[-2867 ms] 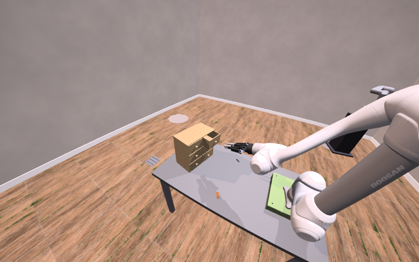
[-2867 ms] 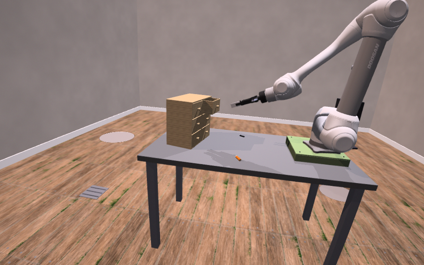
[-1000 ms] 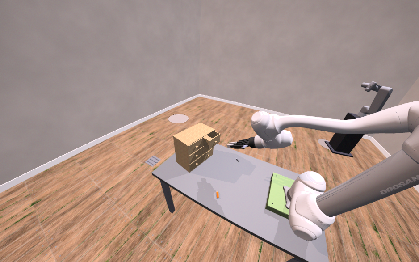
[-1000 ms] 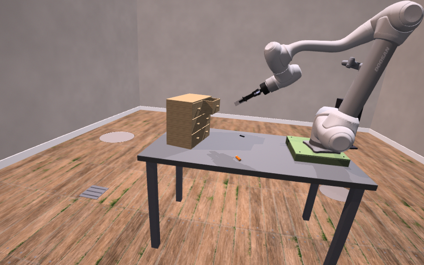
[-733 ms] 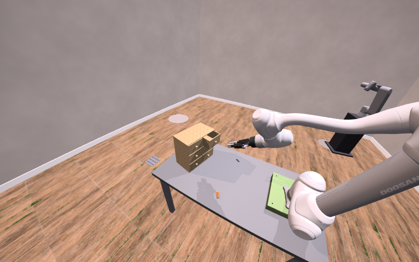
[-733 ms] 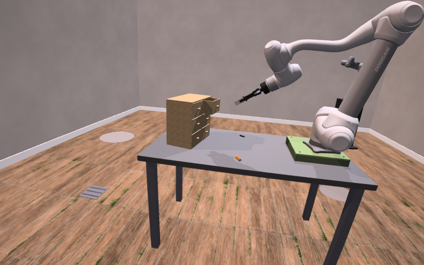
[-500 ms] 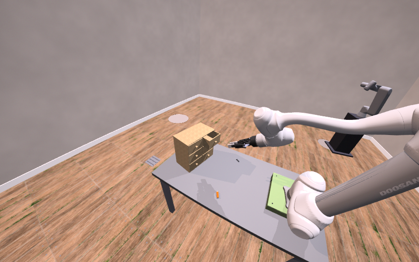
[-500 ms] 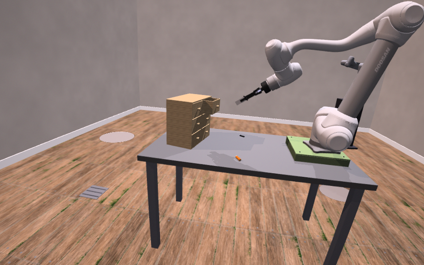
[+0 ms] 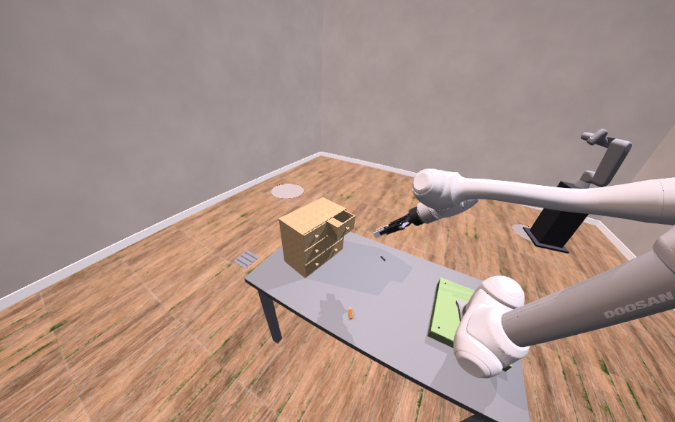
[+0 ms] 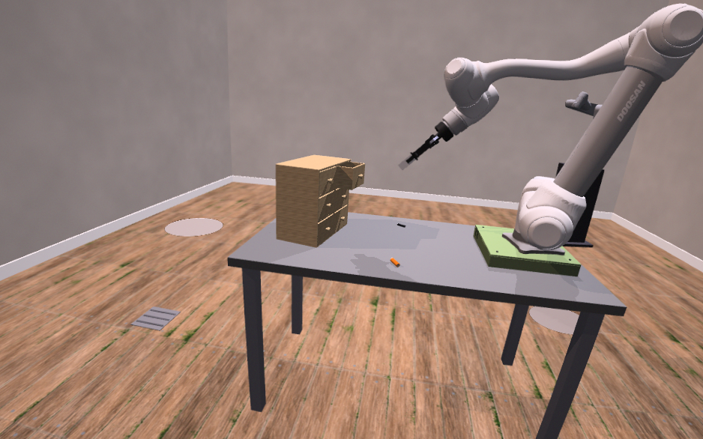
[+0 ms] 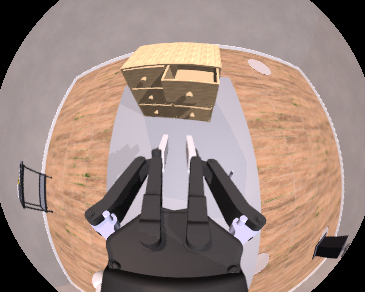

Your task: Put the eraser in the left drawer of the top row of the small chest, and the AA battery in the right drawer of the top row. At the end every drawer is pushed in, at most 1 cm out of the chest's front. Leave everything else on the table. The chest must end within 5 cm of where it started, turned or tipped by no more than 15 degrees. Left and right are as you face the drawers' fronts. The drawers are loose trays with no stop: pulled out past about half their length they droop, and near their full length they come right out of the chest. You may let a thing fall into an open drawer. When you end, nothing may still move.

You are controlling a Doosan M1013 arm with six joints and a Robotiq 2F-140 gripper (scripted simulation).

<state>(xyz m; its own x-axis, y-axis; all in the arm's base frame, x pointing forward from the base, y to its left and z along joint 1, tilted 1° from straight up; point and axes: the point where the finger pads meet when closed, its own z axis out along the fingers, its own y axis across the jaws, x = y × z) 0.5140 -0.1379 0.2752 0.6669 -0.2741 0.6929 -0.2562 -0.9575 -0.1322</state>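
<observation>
My hand is 5 cm short of the orange AA battery, 24 cm to the right of it and 32 cm above it. From my hand the other things lie so: small dark object 4 cm behind, 17 cm to the right, 32 cm below; eraser 38 cm ahead, 4 cm to the right, 12 cm below.
</observation>
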